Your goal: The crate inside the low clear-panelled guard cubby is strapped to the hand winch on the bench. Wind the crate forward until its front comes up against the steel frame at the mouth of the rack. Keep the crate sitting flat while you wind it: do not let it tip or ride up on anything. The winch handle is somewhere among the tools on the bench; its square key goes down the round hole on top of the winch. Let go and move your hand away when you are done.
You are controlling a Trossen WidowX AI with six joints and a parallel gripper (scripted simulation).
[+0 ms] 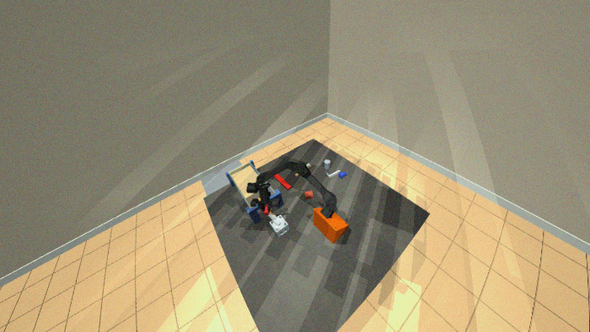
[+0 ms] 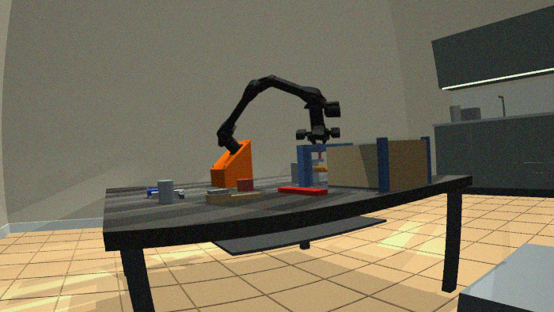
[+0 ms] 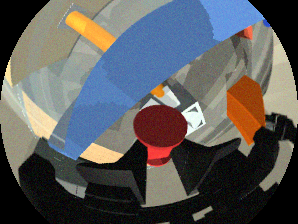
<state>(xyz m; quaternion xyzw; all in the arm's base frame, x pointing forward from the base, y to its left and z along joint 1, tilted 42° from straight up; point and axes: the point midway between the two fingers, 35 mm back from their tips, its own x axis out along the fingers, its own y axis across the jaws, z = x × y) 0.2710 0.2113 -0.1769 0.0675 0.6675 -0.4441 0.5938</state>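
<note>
Right now my gripper tip is 100 mm past the grey winch, 40 mm to the left of it and 100 mm above it. Round my gripper tip: wooden-handled tool 260 mm ahead, 500 mm to the right, 110 mm below; then clear-panelled cubby 320 mm ahead, 20 mm to the right, 20 mm below; then flat red bar 280 mm ahead, 270 mm to the right, 120 mm below.
</note>
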